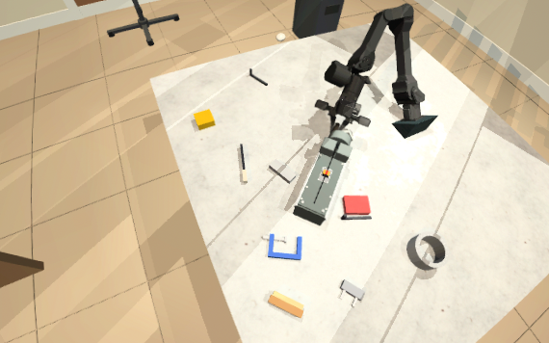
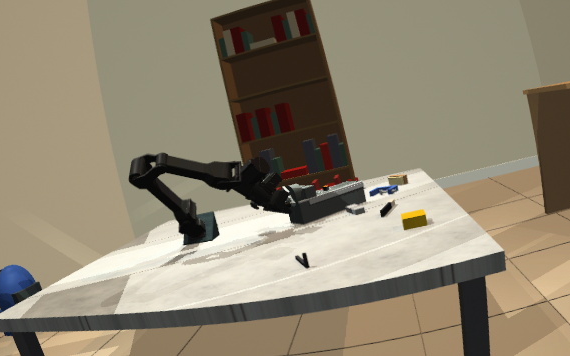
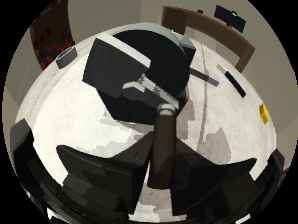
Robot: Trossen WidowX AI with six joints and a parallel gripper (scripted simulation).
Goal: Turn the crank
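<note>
The crank handle is 2 cm behind my gripper tip, 1 cm to the right of it and 3 cm above it. Round my gripper tip: grey block (20 cm ahead, 1 cm to the left, 4 cm below); red pointer (12 cm ahead, 11 cm to the left, 4 cm above); red block (7 cm ahead, 23 cm to the left, 4 cm below).
</note>
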